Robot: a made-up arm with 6 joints. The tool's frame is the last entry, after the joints. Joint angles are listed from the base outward. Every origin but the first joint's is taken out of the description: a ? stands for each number. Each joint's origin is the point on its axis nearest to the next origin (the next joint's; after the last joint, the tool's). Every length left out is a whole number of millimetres.
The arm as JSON. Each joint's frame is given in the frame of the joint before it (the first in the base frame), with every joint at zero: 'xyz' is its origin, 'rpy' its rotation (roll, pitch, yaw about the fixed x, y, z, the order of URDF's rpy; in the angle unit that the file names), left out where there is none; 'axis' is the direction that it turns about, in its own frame. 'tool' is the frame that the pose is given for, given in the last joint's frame.
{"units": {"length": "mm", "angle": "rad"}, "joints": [
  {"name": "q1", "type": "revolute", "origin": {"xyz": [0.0, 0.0, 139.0]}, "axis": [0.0, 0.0, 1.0]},
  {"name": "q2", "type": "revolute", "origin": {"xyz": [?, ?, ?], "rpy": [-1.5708, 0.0, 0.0]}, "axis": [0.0, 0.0, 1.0]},
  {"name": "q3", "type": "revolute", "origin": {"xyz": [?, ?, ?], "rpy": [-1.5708, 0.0, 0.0]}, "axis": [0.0, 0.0, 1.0]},
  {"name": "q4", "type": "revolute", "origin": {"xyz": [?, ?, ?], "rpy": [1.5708, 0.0, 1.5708]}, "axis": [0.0, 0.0, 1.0]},
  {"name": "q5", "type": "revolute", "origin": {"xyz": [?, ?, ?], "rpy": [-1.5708, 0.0, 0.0]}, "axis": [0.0, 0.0, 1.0]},
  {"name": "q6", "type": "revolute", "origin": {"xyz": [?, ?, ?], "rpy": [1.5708, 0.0, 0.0]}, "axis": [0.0, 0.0, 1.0]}
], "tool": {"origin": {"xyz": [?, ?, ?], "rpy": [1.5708, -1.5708, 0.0]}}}
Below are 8 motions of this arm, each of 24 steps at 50 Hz.
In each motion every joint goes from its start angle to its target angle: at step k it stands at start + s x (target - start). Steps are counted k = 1, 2, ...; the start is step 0. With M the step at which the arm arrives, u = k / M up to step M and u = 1 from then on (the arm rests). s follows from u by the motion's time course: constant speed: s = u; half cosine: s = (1 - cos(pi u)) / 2; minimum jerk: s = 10 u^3 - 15 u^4 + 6 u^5.
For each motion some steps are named. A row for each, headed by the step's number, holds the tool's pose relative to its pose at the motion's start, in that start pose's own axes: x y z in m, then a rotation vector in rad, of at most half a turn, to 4 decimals.
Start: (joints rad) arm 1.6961 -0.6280 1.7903 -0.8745 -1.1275 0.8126
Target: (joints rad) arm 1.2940 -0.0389 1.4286 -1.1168 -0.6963 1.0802
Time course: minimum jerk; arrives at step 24
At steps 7, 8, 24:
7: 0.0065 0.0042 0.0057 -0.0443 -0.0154 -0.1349
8: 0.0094 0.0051 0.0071 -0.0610 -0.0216 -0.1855
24: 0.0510 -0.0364 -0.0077 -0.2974 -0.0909 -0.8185

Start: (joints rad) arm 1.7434 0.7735 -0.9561 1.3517 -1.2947 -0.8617
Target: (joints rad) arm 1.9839 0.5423 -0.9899 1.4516 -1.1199 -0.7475
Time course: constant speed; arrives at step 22
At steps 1, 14, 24:
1: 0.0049 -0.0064 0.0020 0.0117 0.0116 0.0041
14: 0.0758 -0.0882 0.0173 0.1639 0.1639 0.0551
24: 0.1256 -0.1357 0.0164 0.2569 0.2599 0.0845

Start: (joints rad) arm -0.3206 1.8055 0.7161 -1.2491 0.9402 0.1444
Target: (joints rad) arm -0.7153 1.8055 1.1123 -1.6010 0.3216 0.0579
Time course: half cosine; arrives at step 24
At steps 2, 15, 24:
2: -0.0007 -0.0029 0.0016 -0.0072 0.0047 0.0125
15: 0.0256 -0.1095 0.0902 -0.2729 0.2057 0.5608
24: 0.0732 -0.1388 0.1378 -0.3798 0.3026 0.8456

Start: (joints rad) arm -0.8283 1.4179 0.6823 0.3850 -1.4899 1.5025
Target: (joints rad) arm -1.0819 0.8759 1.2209 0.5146 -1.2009 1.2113
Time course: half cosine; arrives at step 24
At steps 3, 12, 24:
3: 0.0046 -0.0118 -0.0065 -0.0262 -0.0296 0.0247
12: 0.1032 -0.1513 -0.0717 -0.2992 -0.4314 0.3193
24: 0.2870 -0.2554 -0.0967 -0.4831 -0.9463 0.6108

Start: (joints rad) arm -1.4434 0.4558 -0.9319 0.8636 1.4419 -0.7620
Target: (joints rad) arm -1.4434 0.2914 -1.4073 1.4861 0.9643 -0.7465
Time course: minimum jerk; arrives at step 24
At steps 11, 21, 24:
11: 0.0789 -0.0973 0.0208 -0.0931 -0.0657 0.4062
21: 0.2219 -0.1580 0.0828 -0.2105 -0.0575 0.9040
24: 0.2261 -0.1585 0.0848 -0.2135 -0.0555 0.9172

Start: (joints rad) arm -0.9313 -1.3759 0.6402 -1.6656 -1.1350 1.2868
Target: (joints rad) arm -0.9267 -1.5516 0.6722 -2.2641 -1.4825 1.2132
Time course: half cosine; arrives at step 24
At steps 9, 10, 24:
9: 0.0042 0.0477 0.0504 -0.0628 0.1068 -0.1207
10: 0.0062 0.0576 0.0606 -0.0727 0.1291 -0.1453
24: 0.0471 0.1552 0.1655 -0.1186 0.3693 -0.3962

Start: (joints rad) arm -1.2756 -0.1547 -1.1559 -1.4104 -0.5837 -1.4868
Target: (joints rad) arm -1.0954 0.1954 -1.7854 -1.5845 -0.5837 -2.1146
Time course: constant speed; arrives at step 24
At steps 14, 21, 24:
14: -0.0292 0.0734 0.0373 -0.5300 -0.0492 -0.4545
21: -0.0300 0.1293 0.0555 -0.7755 0.0277 -0.6944
24: -0.0253 0.1557 0.0631 -0.8737 0.0824 -0.7957

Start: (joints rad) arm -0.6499 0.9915 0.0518 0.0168 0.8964 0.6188
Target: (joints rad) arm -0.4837 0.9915 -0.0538 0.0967 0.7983 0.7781
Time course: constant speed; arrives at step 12
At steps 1, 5, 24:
1: 0.0000 -0.0026 0.0029 0.0104 0.0112 0.0222
5: 0.0010 -0.0123 0.0146 0.0497 0.0599 0.1087
24: 0.0059 -0.0265 0.0364 0.1101 0.1606 0.2493

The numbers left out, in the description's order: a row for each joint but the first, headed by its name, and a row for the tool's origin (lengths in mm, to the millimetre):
q2: 256.0 -184.0 0.0
q3: 116.0 319.0 0.0
q4: 48.0 27.0 0.0
q5: 37.0 -145.0 0.0
q6: -39.0 327.0 0.0
tool: 84.0 54.0 0.0

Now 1 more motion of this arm.
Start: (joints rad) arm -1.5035 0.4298 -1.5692 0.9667 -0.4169 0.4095
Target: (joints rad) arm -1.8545 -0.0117 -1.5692 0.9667 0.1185 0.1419
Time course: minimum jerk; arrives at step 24
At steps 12, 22, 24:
12: -0.0479 0.1284 -0.0307 -0.3922 -0.2019 -0.2637
22: -0.0695 0.2500 -0.1176 -0.7420 -0.4356 -0.5655
24: -0.0696 0.2512 -0.1187 -0.7453 -0.4382 -0.5689

